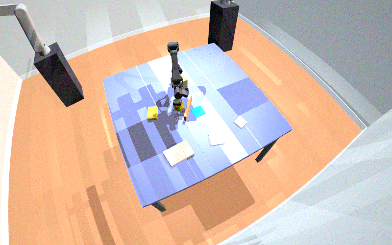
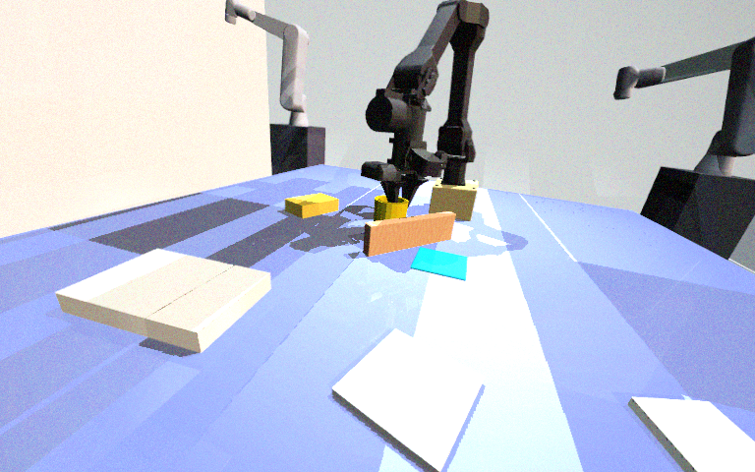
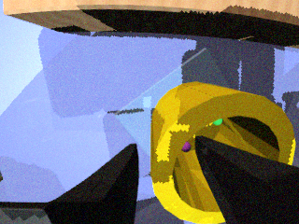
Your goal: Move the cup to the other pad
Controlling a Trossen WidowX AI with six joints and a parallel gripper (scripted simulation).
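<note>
Now: the yellow cup 2 cm to the right of my gripper tip, 2 cm ahead of it and 1 cm below it. Round my gripper tip: cyan pad: 12 cm ahead, 10 cm to the left, 5 cm below; then orange bar: 7 cm ahead, 4 cm to the left, 3 cm below.
</note>
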